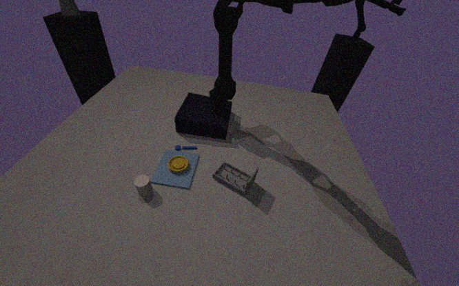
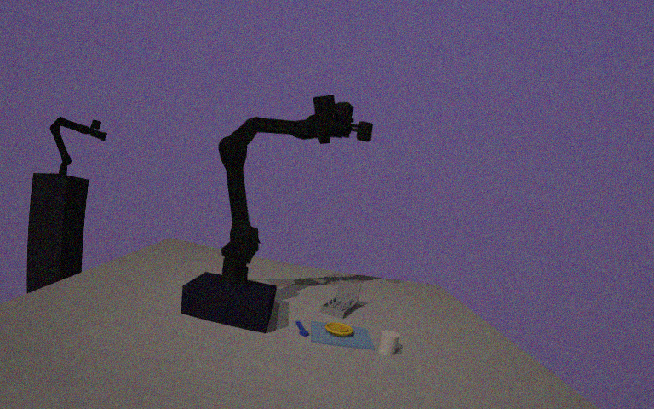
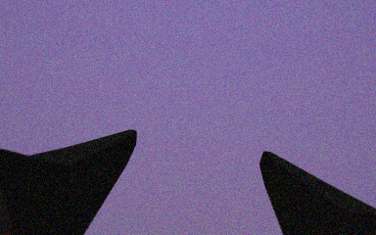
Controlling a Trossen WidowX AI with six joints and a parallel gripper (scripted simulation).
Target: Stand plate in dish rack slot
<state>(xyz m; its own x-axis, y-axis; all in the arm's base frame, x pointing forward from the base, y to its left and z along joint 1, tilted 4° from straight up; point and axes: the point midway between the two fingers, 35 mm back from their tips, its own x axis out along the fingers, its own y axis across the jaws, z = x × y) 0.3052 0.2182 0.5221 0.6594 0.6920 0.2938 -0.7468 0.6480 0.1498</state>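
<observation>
Now: gripper tip 570 mm above the yellow plate, 400 mm to the left of it and 40 mm past it. The rest, counted from my gripper tip: white cup (560 mm below, 490 mm to the right, 60 mm ahead); grey dish rack (560 mm below, 210 mm to the right); blue spoon (580 mm below, 400 mm to the right, 130 mm behind).
</observation>
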